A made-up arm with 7 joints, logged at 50 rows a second.
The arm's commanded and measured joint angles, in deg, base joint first. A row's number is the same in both.
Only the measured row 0 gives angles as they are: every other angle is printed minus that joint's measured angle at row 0.
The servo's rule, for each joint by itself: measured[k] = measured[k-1] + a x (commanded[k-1-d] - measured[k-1]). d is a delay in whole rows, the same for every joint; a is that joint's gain. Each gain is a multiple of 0.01, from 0.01 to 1. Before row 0 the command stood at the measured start. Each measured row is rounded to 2 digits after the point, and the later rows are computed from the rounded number. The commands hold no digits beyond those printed.
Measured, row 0:
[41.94, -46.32, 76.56, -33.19, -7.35, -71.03, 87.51]
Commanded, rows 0 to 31:
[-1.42, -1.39, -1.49, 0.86, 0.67, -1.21, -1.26]
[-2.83, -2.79, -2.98, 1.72, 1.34, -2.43, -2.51]
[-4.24, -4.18, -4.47, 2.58, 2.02, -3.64, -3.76]
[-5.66, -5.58, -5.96, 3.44, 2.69, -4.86, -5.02]
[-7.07, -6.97, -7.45, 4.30, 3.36, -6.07, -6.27]
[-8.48, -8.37, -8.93, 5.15, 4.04, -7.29, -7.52]
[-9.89, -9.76, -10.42, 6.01, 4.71, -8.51, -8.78]
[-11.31, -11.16, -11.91, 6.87, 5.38, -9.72, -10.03]
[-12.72, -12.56, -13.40, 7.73, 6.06, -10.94, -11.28]
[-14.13, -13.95, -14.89, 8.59, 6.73, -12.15, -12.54]
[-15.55, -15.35, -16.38, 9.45, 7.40, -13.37, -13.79]
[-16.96, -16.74, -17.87, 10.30, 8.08, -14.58, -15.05]
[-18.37, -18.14, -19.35, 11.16, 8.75, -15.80, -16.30]
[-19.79, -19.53, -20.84, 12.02, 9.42, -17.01, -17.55]
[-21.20, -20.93, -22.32, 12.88, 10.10, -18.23, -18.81]
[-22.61, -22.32, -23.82, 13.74, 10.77, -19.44, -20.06]
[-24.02, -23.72, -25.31, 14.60, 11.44, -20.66, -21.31]
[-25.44, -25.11, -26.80, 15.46, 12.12, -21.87, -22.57]
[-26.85, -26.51, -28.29, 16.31, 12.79, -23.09, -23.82]
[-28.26, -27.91, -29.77, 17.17, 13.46, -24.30, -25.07]
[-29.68, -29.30, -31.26, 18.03, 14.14, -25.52, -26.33]
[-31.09, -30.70, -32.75, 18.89, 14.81, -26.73, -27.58]
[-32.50, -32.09, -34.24, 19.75, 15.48, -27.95, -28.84]
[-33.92, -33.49, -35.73, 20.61, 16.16, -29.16, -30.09]
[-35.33, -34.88, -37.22, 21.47, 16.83, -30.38, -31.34]
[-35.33, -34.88, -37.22, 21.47, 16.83, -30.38, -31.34]
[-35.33, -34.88, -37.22, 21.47, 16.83, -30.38, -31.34]
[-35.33, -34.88, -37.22, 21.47, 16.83, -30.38, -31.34]
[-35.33, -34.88, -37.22, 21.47, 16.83, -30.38, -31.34]
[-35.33, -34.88, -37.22, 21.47, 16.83, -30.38, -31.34]
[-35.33, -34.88, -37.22, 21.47, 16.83, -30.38, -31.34]
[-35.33, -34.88, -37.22, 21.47, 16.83, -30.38, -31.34]
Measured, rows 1 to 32:
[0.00, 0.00, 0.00, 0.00, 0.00, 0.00, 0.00]
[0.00, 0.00, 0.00, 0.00, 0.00, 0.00, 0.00]
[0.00, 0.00, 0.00, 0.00, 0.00, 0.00, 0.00]
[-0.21, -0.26, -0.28, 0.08, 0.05, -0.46, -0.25]
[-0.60, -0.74, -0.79, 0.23, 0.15, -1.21, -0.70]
[-1.15, -1.39, -1.49, 0.44, 0.30, -2.13, -1.31]
[-1.83, -2.19, -2.34, 0.71, 0.49, -3.17, -2.05]
[-2.62, -3.10, -3.31, 1.03, 0.72, -4.27, -2.89]
[-3.50, -4.10, -4.38, 1.40, 0.99, -5.42, -3.82]
[-4.46, -5.18, -5.53, 1.81, 1.29, -6.59, -4.81]
[-5.49, -6.32, -6.74, 2.27, 1.62, -7.78, -5.85]
[-6.57, -7.51, -8.01, 2.76, 1.98, -8.98, -6.94]
[-7.70, -8.73, -9.32, 3.28, 2.36, -10.18, -8.06]
[-8.88, -9.99, -10.66, 3.84, 2.76, -11.39, -9.21]
[-10.09, -11.27, -12.03, 4.42, 3.19, -12.60, -10.38]
[-11.33, -12.58, -13.42, 5.03, 3.63, -13.82, -11.56]
[-12.60, -13.90, -14.83, 5.66, 4.09, -15.03, -12.76]
[-13.89, -15.24, -16.25, 6.31, 4.57, -16.25, -13.97]
[-15.20, -16.59, -17.69, 6.98, 5.07, -17.46, -15.19]
[-16.52, -17.94, -19.14, 7.67, 5.58, -18.68, -16.41]
[-17.86, -19.30, -20.60, 8.37, 6.10, -19.89, -17.64]
[-19.21, -20.67, -22.06, 9.08, 6.64, -21.11, -18.88]
[-20.57, -22.05, -23.52, 9.81, 7.19, -22.32, -20.12]
[-21.94, -23.43, -24.99, 10.55, 7.75, -23.54, -21.36]
[-23.31, -24.81, -26.46, 11.30, 8.31, -24.75, -22.60]
[-24.69, -26.19, -27.94, 12.06, 8.88, -25.97, -23.85]
[-26.07, -27.58, -29.42, 12.83, 9.46, -27.18, -25.10]
[-27.46, -28.97, -30.90, 13.61, 10.05, -28.40, -26.35]
[-28.64, -30.09, -32.10, 14.32, 10.59, -29.15, -27.35]
[-29.64, -31.00, -33.07, 14.96, 11.09, -29.62, -28.15]
[-30.49, -31.74, -33.86, 15.55, 11.55, -29.91, -28.79]
[-31.22, -32.34, -34.50, 16.08, 11.97, -30.09, -29.30]
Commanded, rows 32 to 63:
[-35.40, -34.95, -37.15, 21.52, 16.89, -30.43, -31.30]
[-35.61, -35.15, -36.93, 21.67, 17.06, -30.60, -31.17]
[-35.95, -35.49, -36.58, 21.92, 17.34, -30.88, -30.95]
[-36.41, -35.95, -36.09, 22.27, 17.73, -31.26, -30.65]
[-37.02, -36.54, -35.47, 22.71, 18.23, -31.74, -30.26]
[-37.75, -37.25, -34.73, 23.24, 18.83, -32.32, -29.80]
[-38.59, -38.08, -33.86, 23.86, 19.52, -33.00, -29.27]
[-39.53, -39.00, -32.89, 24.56, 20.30, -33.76, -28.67]
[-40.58, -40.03, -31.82, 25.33, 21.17, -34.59, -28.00]
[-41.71, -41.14, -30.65, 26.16, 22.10, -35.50, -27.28]
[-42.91, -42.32, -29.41, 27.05, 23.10, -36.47, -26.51]
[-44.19, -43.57, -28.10, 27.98, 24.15, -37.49, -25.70]
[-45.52, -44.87, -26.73, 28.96, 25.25, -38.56, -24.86]
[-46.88, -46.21, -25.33, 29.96, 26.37, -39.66, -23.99]
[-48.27, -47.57, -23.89, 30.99, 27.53, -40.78, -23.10]
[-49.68, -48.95, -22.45, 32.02, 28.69, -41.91, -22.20]
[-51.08, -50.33, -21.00, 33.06, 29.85, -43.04, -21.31]
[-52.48, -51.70, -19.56, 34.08, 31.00, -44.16, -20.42]
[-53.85, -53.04, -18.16, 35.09, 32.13, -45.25, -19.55]
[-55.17, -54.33, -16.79, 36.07, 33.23, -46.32, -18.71]
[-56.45, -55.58, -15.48, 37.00, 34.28, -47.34, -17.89]
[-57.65, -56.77, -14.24, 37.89, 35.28, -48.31, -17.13]
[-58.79, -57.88, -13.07, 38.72, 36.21, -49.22, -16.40]
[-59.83, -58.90, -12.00, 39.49, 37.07, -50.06, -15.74]
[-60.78, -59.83, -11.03, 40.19, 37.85, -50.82, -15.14]
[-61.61, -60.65, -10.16, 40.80, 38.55, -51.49, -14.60]
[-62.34, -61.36, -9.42, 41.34, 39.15, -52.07, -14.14]
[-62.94, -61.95, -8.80, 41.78, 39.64, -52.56, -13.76]
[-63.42, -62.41, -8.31, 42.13, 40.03, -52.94, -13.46]
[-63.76, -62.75, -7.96, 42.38, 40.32, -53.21, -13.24]
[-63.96, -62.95, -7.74, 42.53, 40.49, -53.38, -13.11]
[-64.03, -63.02, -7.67, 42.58, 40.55, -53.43, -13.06]
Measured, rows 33 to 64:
[-31.84, -32.82, -35.02, 16.57, 12.36, -30.20, -29.71]
[-32.36, -33.21, -35.44, 17.01, 12.72, -30.27, -30.04]
[-32.81, -33.53, -35.78, 17.41, 13.05, -30.31, -30.30]
[-33.20, -33.80, -36.04, 17.78, 13.36, -30.36, -30.50]
[-33.56, -34.06, -36.21, 18.13, 13.66, -30.45, -30.63]
[-33.92, -34.33, -36.28, 18.47, 13.95, -30.61, -30.69]
[-34.29, -34.64, -36.24, 18.81, 14.25, -30.86, -30.68]
[-34.70, -35.00, -36.09, 19.16, 14.57, -31.19, -30.60]
[-35.16, -35.43, -35.83, 19.53, 14.91, -31.62, -30.44]
[-35.67, -35.93, -35.46, 19.92, 15.28, -32.14, -30.21]
[-36.25, -36.51, -34.97, 20.34, 15.68, -32.76, -29.90]
[-36.90, -37.18, -34.37, 20.79, 16.12, -33.46, -29.52]
[-37.62, -37.93, -33.66, 21.27, 16.60, -34.24, -29.07]
[-38.41, -38.76, -32.85, 21.79, 17.12, -35.09, -28.56]
[-39.28, -39.67, -31.95, 22.35, 17.68, -36.00, -27.99]
[-40.22, -40.66, -30.96, 22.94, 18.29, -36.97, -27.36]
[-41.22, -41.71, -29.89, 23.57, 18.94, -37.99, -26.69]
[-42.28, -42.82, -28.75, 24.24, 19.63, -39.05, -25.97]
[-43.39, -43.98, -27.55, 24.94, 20.35, -40.14, -25.22]
[-44.54, -45.19, -26.31, 25.67, 21.11, -41.24, -24.44]
[-45.73, -46.43, -25.03, 26.43, 21.90, -42.35, -23.64]
[-46.95, -47.69, -23.72, 27.21, 22.72, -43.45, -22.82]
[-48.18, -48.95, -22.40, 28.01, 23.56, -44.54, -22.00]
[-49.42, -50.21, -21.09, 28.82, 24.42, -45.60, -21.18]
[-50.65, -51.46, -19.79, 29.64, 25.29, -46.63, -20.37]
[-51.87, -52.68, -18.51, 30.46, 26.16, -47.61, -19.58]
[-53.06, -53.86, -17.27, 31.27, 27.03, -48.54, -18.81]
[-54.22, -54.99, -16.08, 32.07, 27.90, -49.41, -18.08]
[-55.33, -56.07, -14.96, 32.86, 28.75, -50.20, -17.38]
[-56.38, -57.08, -13.91, 33.62, 29.58, -50.91, -16.73]
[-57.36, -58.01, -12.94, 34.35, 30.38, -51.54, -16.14]
[-58.27, -58.85, -12.06, 35.05, 31.15, -52.07, -15.60]

